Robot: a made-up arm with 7 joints.
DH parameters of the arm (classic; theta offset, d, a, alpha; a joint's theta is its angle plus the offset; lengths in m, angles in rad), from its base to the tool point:
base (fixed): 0 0 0 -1.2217
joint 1: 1.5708 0 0 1.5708
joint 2: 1.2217 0 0 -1.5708
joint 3: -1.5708 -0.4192 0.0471 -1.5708
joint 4: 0 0 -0.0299 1.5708
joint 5: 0 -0.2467 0 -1.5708
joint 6: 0 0 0 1.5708
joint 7: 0 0 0 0
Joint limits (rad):
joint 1: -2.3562..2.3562
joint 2: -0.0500..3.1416
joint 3: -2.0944..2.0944
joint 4: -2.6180..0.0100
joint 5: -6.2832..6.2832
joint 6: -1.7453..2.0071
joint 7: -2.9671..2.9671
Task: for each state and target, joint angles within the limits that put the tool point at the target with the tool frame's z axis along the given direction. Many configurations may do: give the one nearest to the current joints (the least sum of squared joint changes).
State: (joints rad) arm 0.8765 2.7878 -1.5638 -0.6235 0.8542 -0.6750 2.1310
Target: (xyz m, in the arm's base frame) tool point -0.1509 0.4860 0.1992 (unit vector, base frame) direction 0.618 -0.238 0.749
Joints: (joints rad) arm 0.8671 2.2559 -1.9706 -1.5183 0.9403 -0.7305 2.1310
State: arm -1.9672 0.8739 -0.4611 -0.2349 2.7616 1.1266 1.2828
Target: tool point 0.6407 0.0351 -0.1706 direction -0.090 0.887 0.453
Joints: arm -1.1916 0.4951 -1.0033 -0.5187 2.4305 1.1798 1.2828
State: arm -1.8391 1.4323 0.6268 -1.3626 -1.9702 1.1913 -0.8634
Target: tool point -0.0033 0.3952 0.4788 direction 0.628 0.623 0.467
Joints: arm -2.2690 1.5300 0.0762 -1.0347 -2.8504 1.8300 -0.8634
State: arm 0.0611 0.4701 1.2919 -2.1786 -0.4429 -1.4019 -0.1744
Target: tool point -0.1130 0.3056 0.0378 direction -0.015 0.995 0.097
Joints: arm 0.5269 0.8298 1.8592 -2.4850 0.3298 -1.4820 -0.1744
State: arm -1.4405 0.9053 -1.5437 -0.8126 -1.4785 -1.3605 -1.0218
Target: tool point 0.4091 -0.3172 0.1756 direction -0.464 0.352 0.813
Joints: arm -1.9857 0.4358 -1.2738 -1.5175 -1.6703 -1.1896 -1.0218
